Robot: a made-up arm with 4 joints.
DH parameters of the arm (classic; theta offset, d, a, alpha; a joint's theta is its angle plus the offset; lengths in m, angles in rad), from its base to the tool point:
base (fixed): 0 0.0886 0 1.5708
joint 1: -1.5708 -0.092 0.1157 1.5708
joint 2: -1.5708 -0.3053 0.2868 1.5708
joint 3: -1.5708 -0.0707 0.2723 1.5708
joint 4: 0 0.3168 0.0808 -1.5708
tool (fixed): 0 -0.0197 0 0
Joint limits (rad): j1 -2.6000..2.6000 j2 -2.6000..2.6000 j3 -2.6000..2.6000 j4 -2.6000..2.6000
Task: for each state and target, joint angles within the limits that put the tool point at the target. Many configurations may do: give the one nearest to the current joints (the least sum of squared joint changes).
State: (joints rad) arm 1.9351 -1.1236 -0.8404 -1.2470
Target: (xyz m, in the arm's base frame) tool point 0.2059 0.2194 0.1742
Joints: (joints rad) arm 1.7074 -1.2228 -1.3484 -1.3091
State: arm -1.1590 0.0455 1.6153 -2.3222
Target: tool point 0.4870 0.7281 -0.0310
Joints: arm -0.1910 -0.3657 1.9897 -1.8544
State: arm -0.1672 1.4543 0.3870 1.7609
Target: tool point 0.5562 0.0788 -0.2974
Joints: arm -0.3259 1.8972 0.3380 2.0249
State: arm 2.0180 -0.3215 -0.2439 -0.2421
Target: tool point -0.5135 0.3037 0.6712
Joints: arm 2.4699 -0.4219 0.5199 -0.1941
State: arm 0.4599 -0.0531 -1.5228 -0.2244
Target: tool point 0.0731 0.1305 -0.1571
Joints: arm 0.6346 0.0342 -1.8289 -0.4583
